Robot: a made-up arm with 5 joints.
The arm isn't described. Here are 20 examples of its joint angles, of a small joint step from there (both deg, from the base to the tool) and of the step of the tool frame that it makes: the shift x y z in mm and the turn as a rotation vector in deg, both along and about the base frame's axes.
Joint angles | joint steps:
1: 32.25 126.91 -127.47 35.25 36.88 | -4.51 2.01 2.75 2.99 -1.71
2: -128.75 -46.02 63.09 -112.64 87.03 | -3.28 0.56 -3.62 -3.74 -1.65
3: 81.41 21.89 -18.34 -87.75 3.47 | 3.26 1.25 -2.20 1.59 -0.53
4: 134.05 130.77 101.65 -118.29 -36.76 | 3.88 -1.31 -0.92 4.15 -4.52
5: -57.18 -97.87 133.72 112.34 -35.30 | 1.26 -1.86 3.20 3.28 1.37
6: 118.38 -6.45 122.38 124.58 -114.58 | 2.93 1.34 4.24 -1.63 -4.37
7: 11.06 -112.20 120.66 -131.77 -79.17 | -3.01 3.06 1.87 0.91 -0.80
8: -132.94 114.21 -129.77 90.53 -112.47 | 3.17 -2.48 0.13 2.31 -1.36
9: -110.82 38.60 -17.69 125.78 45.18 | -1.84 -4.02 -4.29 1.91 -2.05
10: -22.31 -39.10 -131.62 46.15 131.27 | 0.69 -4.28 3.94 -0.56 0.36
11: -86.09 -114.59 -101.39 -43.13 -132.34 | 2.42 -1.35 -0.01 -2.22 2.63
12: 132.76 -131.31 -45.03 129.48 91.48 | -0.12 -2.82 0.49 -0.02 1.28
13: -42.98 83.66 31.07 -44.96 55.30 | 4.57 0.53 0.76 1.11 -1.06
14: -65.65 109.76 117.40 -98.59 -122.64 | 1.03 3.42 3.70 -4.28 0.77
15: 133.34 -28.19 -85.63 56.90 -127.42 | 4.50 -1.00 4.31 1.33 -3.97
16: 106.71 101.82 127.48 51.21 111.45 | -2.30 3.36 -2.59 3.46 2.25
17: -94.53 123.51 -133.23 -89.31 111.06 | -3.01 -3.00 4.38 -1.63 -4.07
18: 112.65 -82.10 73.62 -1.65 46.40 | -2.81 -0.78 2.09 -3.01 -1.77
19: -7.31 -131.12 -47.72 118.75 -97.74 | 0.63 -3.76 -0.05 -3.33 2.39
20: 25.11 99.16 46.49 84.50 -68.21 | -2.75 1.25 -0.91 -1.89 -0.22
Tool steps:
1: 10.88 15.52 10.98 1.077 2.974 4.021
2: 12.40 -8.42 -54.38 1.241 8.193 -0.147
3: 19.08 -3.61 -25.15 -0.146 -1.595 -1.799
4: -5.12 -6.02 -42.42 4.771 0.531 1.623
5: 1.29 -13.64 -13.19 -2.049 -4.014 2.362
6: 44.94 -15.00 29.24 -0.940 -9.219 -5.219
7: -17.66 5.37 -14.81 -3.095 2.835 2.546
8: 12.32 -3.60 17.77 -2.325 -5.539 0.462
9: 4.53 35.20 -18.50 -5.511 4.834 3.388
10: 8.19 1.52 19.02 -3.806 -4.235 -3.249
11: -11.64 6.79 11.13 -3.794 -3.259 2.140
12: -11.47 -3.21 9.88 1.073 0.405 1.948
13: -40.52 -2.91 27.51 -0.527 -4.624 -0.608
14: 0.95 27.29 -22.74 3.825 -3.548 -3.530
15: 29.84 6.84 -42.53 4.474 -5.958 1.892
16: -6.39 7.74 38.41 -3.245 5.758 -3.082
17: 23.29 7.27 7.75 -1.165 8.644 -1.538
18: -19.27 4.98 33.13 0.327 5.671 -0.626
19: 6.17 -3.77 1.97 0.133 -2.162 0.038
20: 36.27 4.88 13.96 -1.750 1.400 2.201
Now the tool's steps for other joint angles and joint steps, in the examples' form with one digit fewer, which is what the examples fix.
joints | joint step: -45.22 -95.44 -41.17 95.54 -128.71 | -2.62 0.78 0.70 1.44 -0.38
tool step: 23.5 2.0 -19.6 -0.87 3.34 0.11
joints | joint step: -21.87 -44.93 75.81 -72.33 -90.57 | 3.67 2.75 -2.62 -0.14 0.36
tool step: -50.0 -29.6 -12.0 2.66 -1.82 2.35
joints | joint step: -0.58 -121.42 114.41 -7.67 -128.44 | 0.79 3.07 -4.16 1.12 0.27
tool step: -27.7 21.9 19.0 2.88 -3.62 3.52
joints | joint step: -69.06 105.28 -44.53 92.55 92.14 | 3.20 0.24 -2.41 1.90 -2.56
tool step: -15.8 10.7 39.9 -3.57 -3.39 0.99
